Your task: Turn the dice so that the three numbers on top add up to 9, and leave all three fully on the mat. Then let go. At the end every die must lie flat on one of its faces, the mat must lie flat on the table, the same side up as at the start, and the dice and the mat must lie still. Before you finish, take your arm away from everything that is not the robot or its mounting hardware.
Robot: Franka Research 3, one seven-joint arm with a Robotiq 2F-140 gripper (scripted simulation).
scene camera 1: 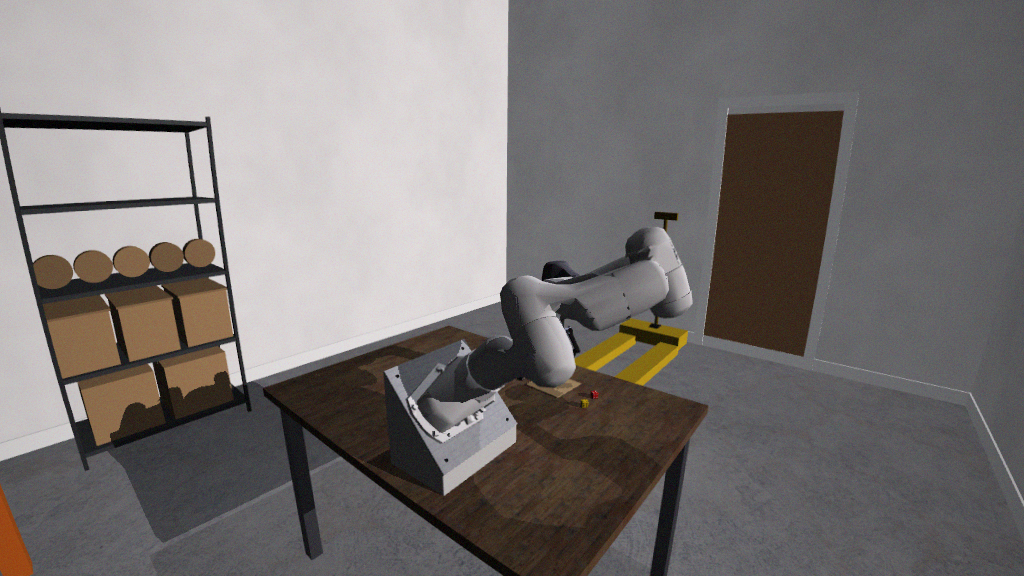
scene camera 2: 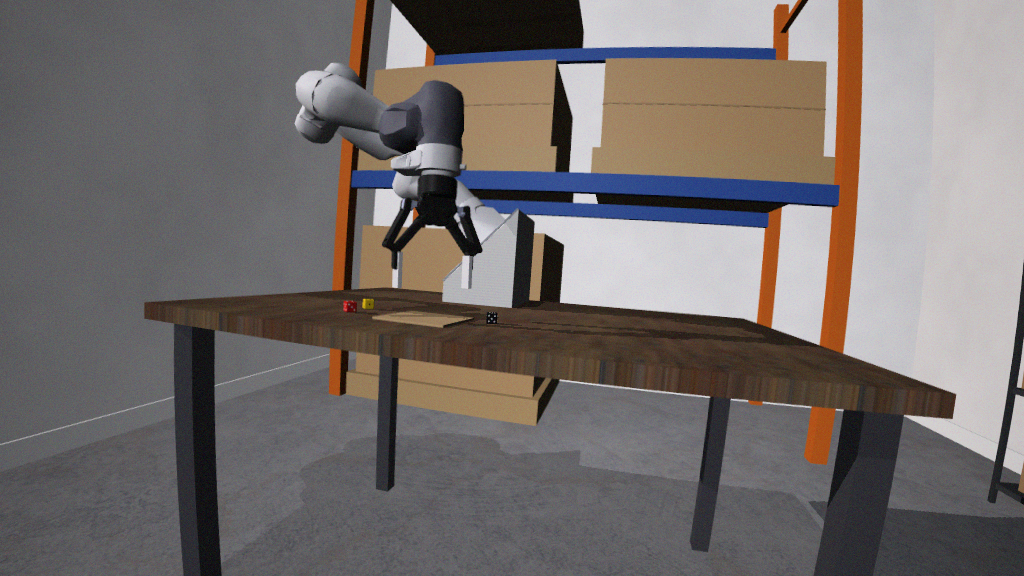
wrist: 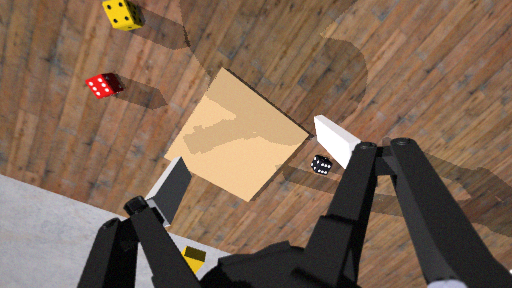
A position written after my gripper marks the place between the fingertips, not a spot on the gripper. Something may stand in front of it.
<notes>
I see my gripper point(scene camera 2: 433, 288) and a tan mat point(scene camera 2: 412, 317).
The tan mat shows as well in the wrist view point(wrist: 235, 139). My gripper is seen too in the wrist view point(wrist: 249, 148).
</notes>
